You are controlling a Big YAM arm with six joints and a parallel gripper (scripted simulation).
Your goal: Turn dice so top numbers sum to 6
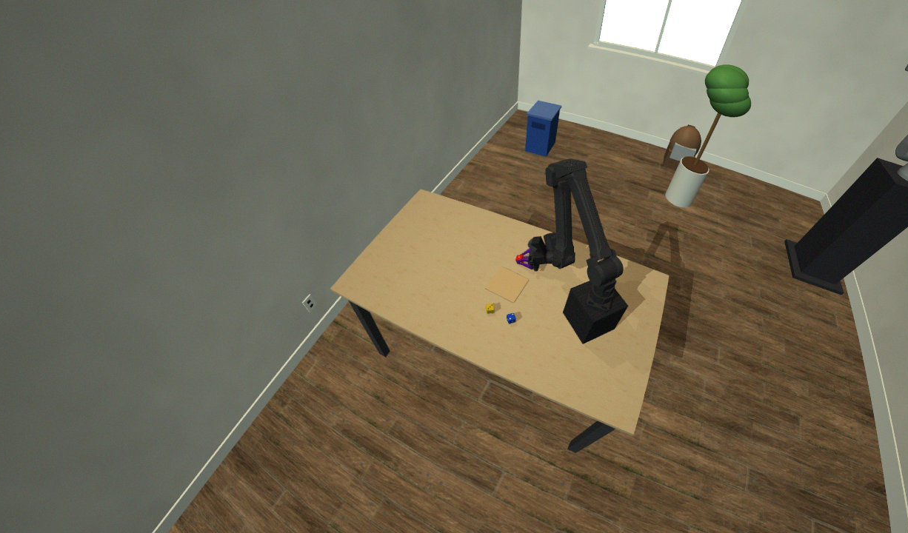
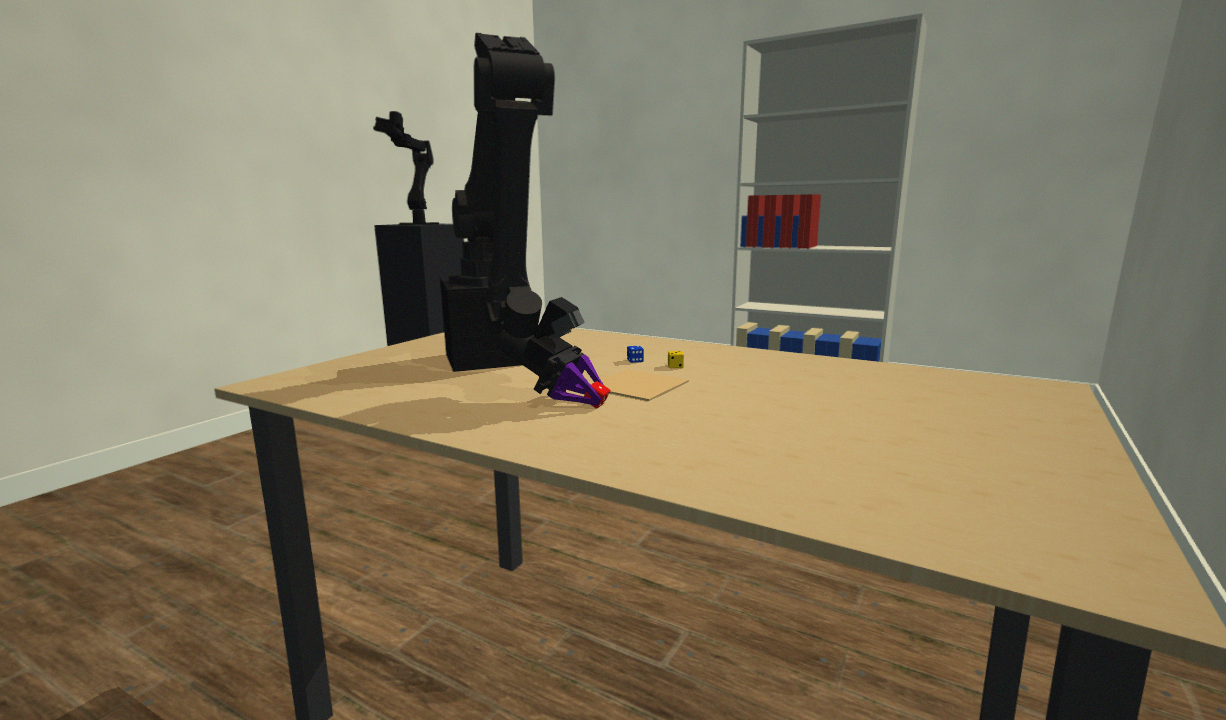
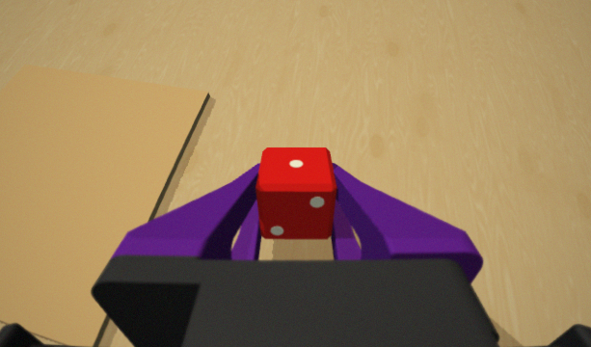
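The red die lies right at my hand. Round my hand: blue die: 300 mm to the left, 70 mm behind; then yellow die: 290 mm to the left, 20 mm ahead; then tan mat: 140 mm to the left, 10 mm below.
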